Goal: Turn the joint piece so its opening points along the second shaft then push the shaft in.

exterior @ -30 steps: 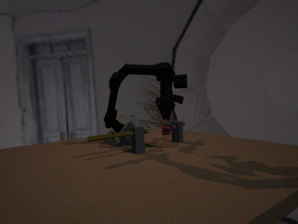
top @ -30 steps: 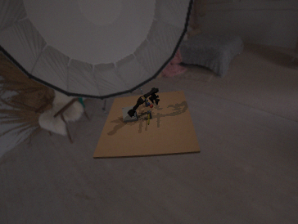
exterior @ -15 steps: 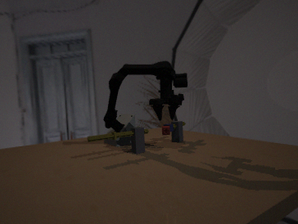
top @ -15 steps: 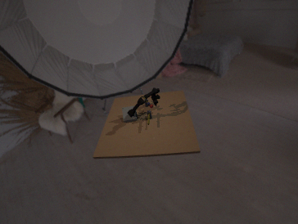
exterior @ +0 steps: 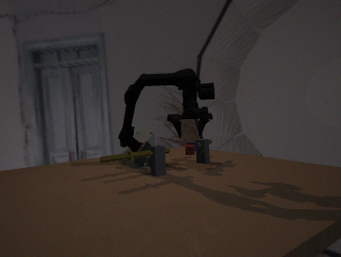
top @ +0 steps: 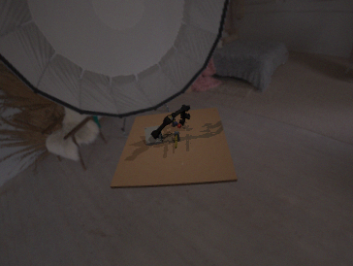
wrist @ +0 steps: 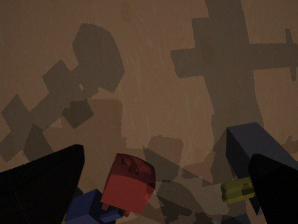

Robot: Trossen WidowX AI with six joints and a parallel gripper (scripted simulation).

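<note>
My gripper tip is now 70 mm past the red joint piece, 60 mm above it and 50 mm to the right of it.
</note>
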